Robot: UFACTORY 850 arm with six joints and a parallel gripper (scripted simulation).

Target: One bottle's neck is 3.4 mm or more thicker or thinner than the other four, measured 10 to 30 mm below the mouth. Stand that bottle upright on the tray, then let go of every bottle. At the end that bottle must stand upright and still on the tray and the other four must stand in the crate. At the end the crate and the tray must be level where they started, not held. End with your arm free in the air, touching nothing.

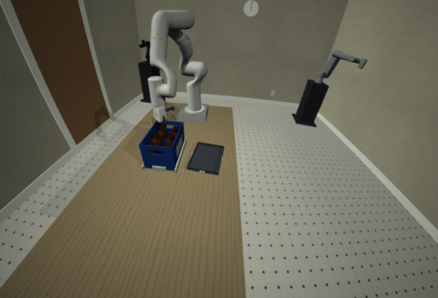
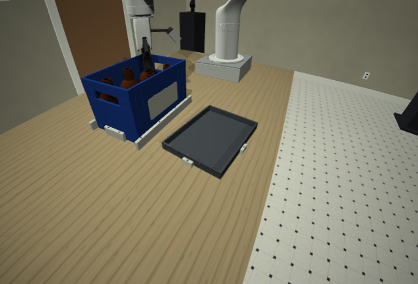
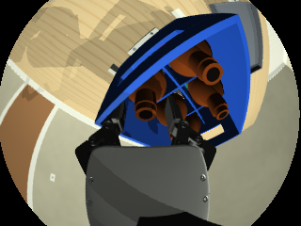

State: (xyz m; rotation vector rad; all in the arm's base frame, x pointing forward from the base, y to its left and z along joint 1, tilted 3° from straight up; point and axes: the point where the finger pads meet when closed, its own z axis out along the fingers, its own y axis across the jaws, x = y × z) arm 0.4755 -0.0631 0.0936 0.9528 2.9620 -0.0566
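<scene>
The blue crate is 80 mm ahead of my hand, 60 mm to the left of it and 70 mm below it. Also, from my hand: dark grey tray 50 mm ahead, 320 mm to the left, 150 mm below; bottle 70 mm ahead, 100 mm to the left, 70 mm below.
</scene>
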